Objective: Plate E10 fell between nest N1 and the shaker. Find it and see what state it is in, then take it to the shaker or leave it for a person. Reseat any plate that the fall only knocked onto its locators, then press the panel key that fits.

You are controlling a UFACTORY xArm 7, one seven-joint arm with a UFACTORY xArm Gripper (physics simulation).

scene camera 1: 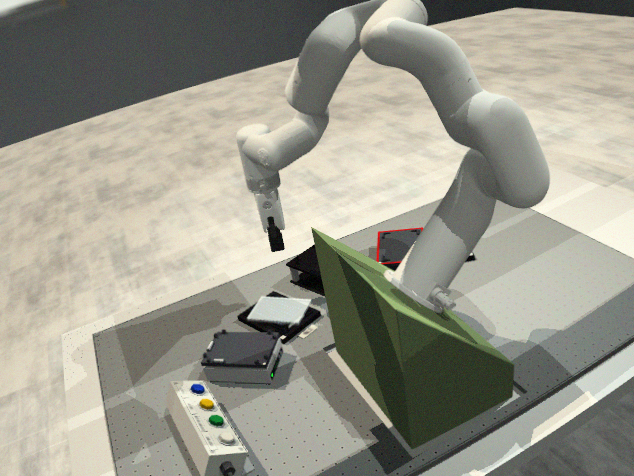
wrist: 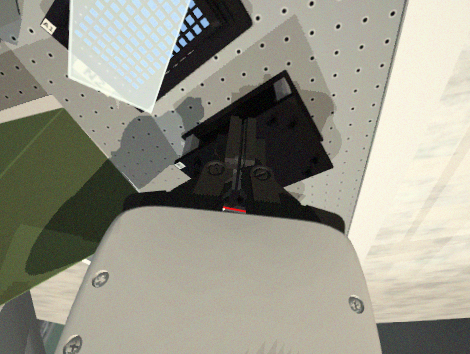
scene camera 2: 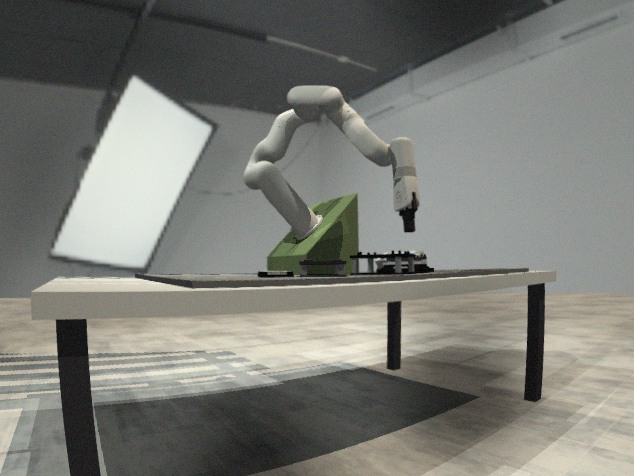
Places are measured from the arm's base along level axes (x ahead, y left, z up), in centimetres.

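Pixels of known places: gripper, fingertip midpoint: (scene camera 1: 278,249) (wrist: 241,133) (scene camera 2: 409,232); arm's base, link origin: (scene camera 1: 412,293) (scene camera 2: 309,228).
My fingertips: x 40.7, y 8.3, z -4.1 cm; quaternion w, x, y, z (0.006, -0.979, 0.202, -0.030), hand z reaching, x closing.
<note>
For each thing: its top centre in the pictures, then the offset to it from my fingertips. "spot": a spot on its surface instead. Level surfaces: height alone.
- clear plate, top centre: (wrist: 121,39) (scene camera 1: 279,308) dy +6.4, dx -8.9, dz -9.3 cm
- shaker, surface spot: (scene camera 1: 243,348) spot: dy +19.3, dx -18.8, dz -7.4 cm
- panel, top centre: (scene camera 1: 196,410) (scene camera 2: 400,251) dy +34.0, dx -32.8, dz -4.5 cm
- red-edged dark tray, top centre: (scene camera 1: 400,243) (scene camera 2: 321,259) dy -29.6, dx -7.5, dz -8.3 cm
- perforated board, surface height: dz -12.9 cm
My gripper (scene camera 1: 276,247) (scene camera 2: 409,229) (wrist: 241,133) is shut with nothing between its fingers. It hangs high above the board, over the black raised stand in the wrist view. A clear plate (scene camera 1: 279,310) (wrist: 127,45) lies askew across a black nest (scene camera 1: 306,320) (wrist: 227,30), its edges turned relative to the nest. A label starting with N shows beside or through the plate in the wrist view. The shaker (scene camera 1: 243,348) is a grey box with a dark top and a green light. The panel (scene camera 1: 192,427) has blue, yellow, green and white keys. I cannot identify E10 by a label.
A black raised stand (scene camera 1: 306,263) (wrist: 297,132) is partly behind the green wedge base (scene camera 1: 368,327) (scene camera 2: 327,235) (wrist: 45,165). A red-edged dark tray (scene camera 1: 396,245) stands farther back, partly behind the arm. The perforated board (scene camera 1: 307,425) lies on the table (scene camera 2: 256,296).
</note>
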